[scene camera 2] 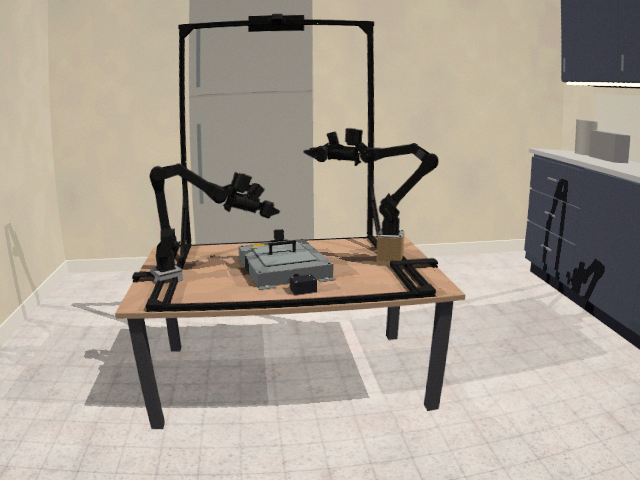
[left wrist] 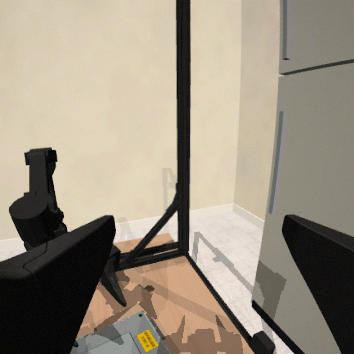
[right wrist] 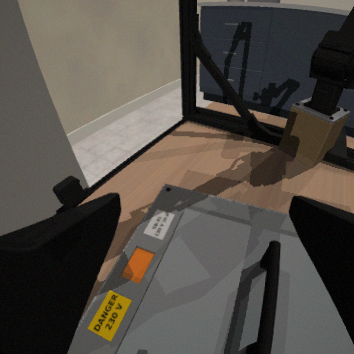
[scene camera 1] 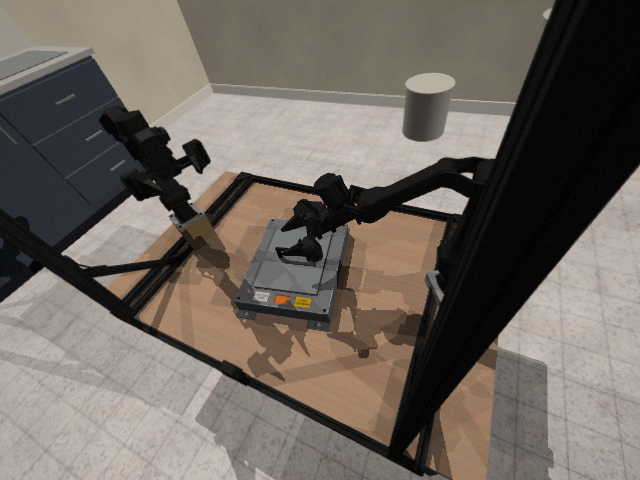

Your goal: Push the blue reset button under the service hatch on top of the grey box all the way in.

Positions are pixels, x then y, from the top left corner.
Labels:
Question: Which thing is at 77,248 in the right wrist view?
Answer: My right gripper.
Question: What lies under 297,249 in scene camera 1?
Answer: My right gripper.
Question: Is my left gripper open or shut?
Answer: Open.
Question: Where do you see a dark service hatch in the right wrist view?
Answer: At 218,279

